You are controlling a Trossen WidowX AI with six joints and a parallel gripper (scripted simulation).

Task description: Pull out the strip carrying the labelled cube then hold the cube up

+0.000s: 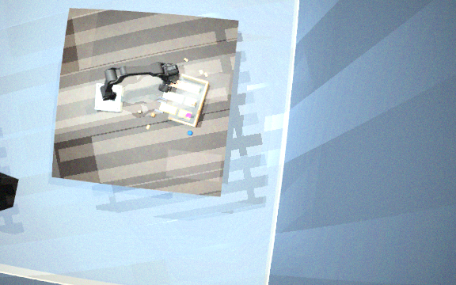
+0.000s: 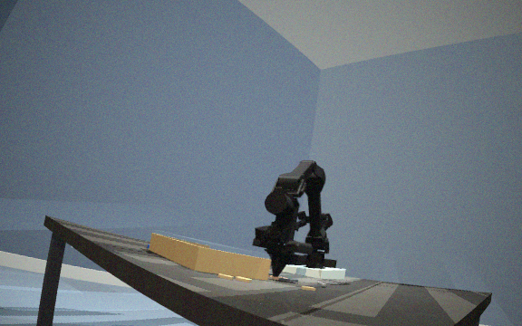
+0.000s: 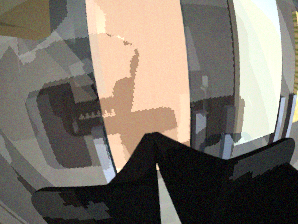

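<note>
The strip lies 10 cm ahead of my gripper tip. From my gripper tip the other things lie so: labelled cube: 21 cm ahead, 2 cm above; blue dot: 31 cm to the right, 24 cm ahead.
</note>
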